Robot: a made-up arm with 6 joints.
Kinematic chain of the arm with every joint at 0, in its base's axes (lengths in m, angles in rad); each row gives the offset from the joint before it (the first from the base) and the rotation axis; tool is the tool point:
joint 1: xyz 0 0 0.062 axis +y
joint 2: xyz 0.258 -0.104 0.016 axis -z
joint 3: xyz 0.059 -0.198 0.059 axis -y
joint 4: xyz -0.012 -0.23 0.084 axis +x
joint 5: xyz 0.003 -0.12 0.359 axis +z
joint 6: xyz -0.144 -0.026 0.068 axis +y
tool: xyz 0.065 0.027 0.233
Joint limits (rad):
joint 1: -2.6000..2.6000
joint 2: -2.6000..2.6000
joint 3: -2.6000..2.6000
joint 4: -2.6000..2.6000
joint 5: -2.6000..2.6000
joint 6: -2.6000..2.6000
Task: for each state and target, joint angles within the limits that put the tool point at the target. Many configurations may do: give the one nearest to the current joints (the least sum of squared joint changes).
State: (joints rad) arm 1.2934 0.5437 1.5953 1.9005 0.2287 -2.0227
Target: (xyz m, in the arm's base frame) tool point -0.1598 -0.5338 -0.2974
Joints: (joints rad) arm 1.0859 0.6515 1.2772 2.5874 0.4468 -2.4967
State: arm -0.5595 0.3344 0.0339 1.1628 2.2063 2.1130
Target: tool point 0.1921 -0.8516 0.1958
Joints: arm -0.1959 0.0572 0.1221 1.5478 2.2775 1.7595
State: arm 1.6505 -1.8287 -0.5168 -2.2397 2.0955 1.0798
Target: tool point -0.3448 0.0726 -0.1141
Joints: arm 1.9584 -2.1164 0.3270 -2.5937 1.8929 0.9210
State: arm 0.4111 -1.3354 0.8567 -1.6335 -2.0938 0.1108
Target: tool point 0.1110 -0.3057 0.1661
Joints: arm 0.4531 -1.4387 1.3306 -1.4109 -2.0815 0.3098
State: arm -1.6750 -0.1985 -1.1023 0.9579 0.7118 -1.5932
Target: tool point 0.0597 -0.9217 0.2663
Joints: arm -1.6267 -0.3960 -0.7612 1.7015 1.0166 -2.1027
